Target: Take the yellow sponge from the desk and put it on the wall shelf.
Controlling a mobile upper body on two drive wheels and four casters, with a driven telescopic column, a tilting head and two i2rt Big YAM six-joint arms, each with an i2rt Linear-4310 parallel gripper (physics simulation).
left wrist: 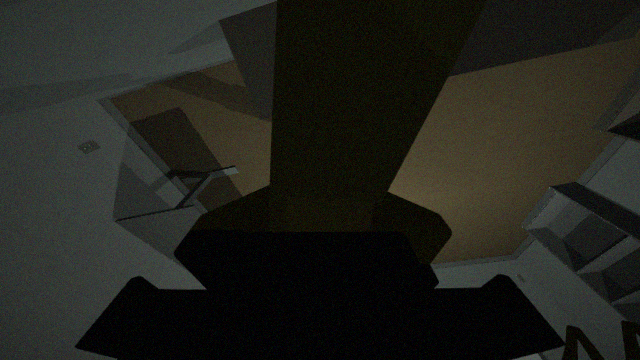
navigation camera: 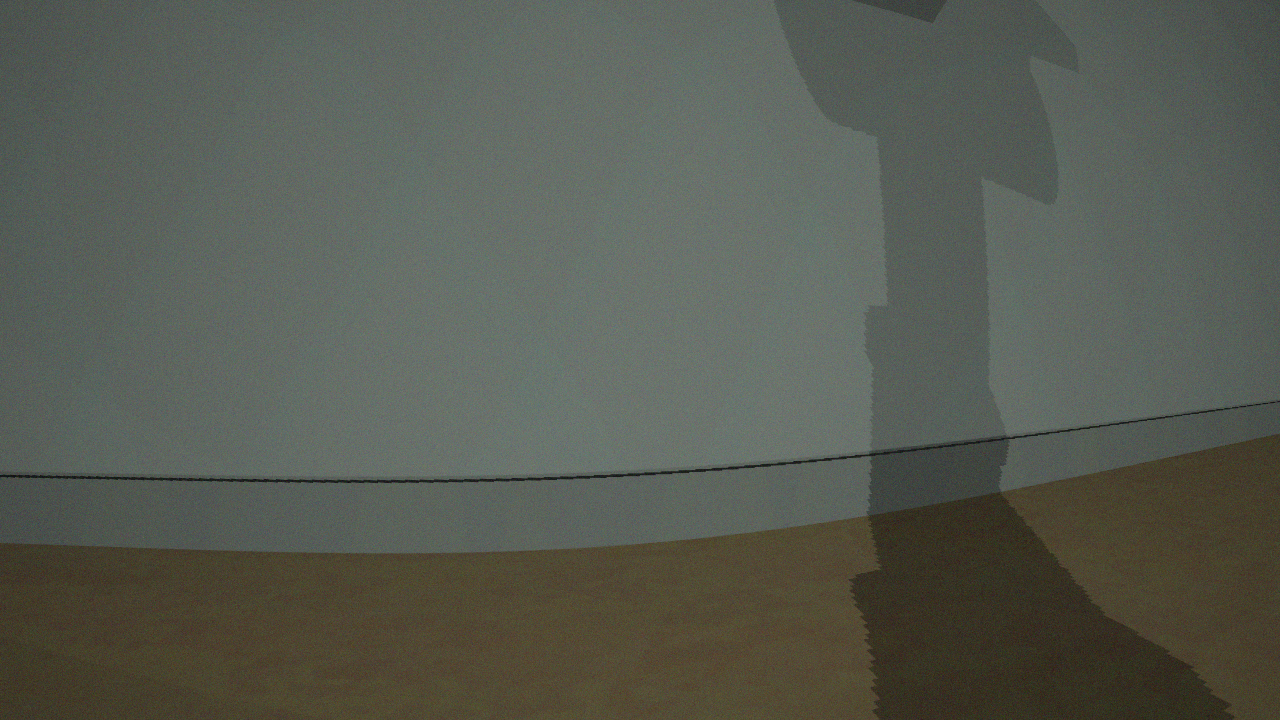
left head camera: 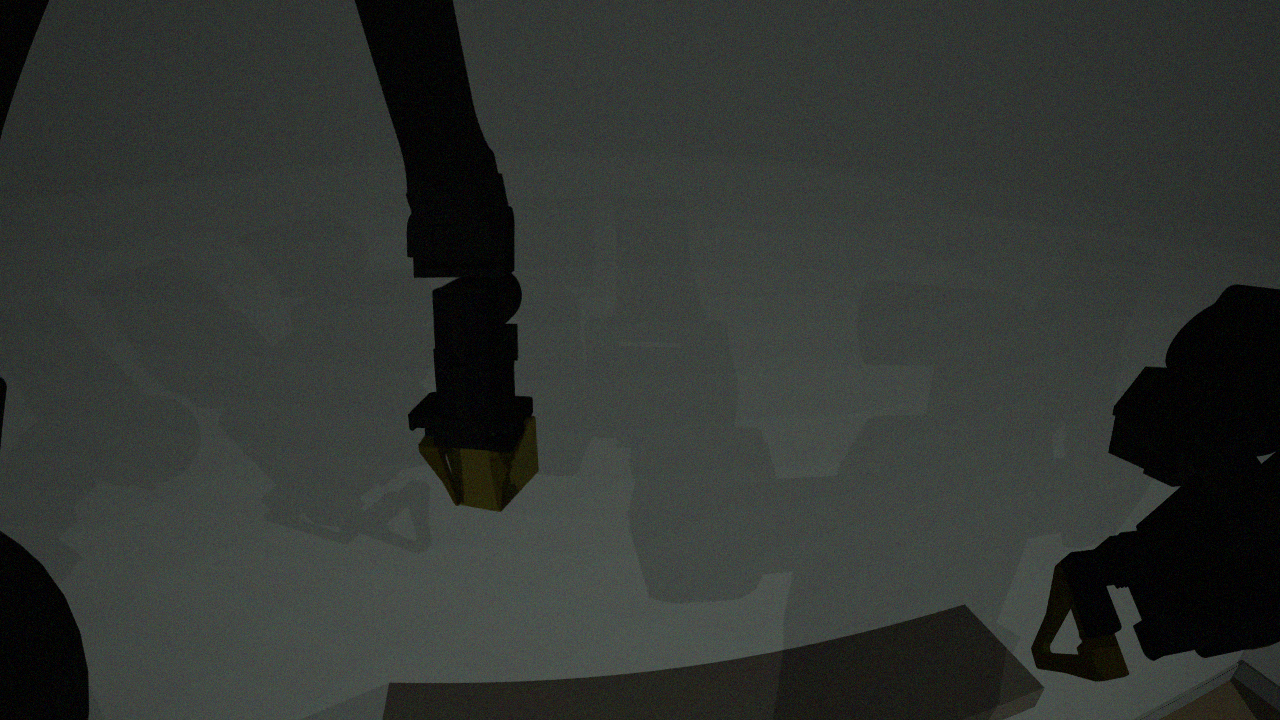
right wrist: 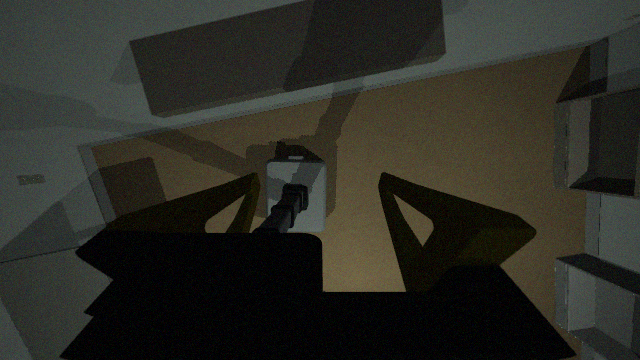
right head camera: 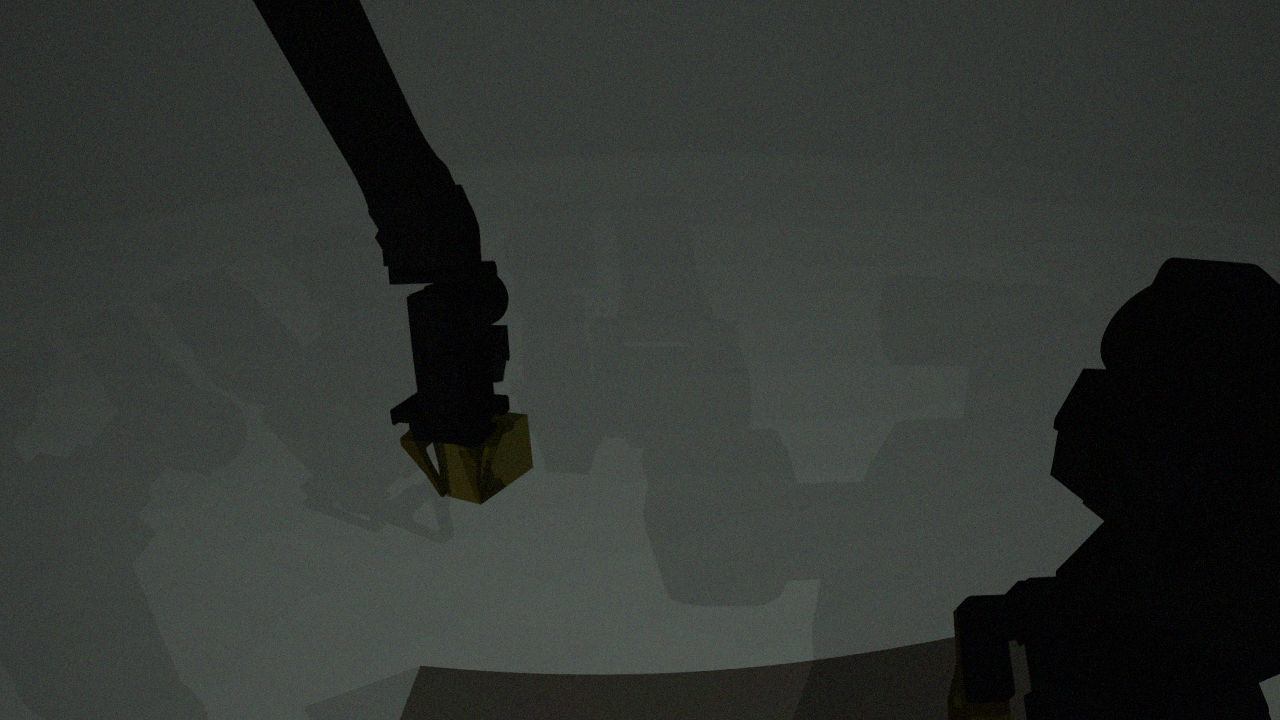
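Note:
My left gripper (left head camera: 480, 497) (right head camera: 462, 491) is shut on the yellow sponge (left head camera: 526, 454) (right head camera: 513, 447) (left wrist: 360, 100), which looks dark olive in the dim light and fills the upper middle of the left wrist view. The wall shelf, a brown board (left head camera: 581, 702) (right head camera: 608, 700) (left wrist: 515, 37) (right wrist: 225, 62), shows at the bottom of both head views. There the left gripper and sponge appear above it, in front of the grey wall; their distance from the wall is hard to tell. My right gripper (left head camera: 1080, 660) (right wrist: 319, 179) is open and empty, near the shelf's right end in the left head view.
A grey open cabinet (right wrist: 561, 145) stands at the right of the right wrist view. My pale base (right wrist: 316, 210) is on the tan floor (right wrist: 450, 130) (navigation camera: 358, 626). A grey panel with a thin frame (left wrist: 150, 230) stands at the left wrist view's left; whether it is the desk is unclear.

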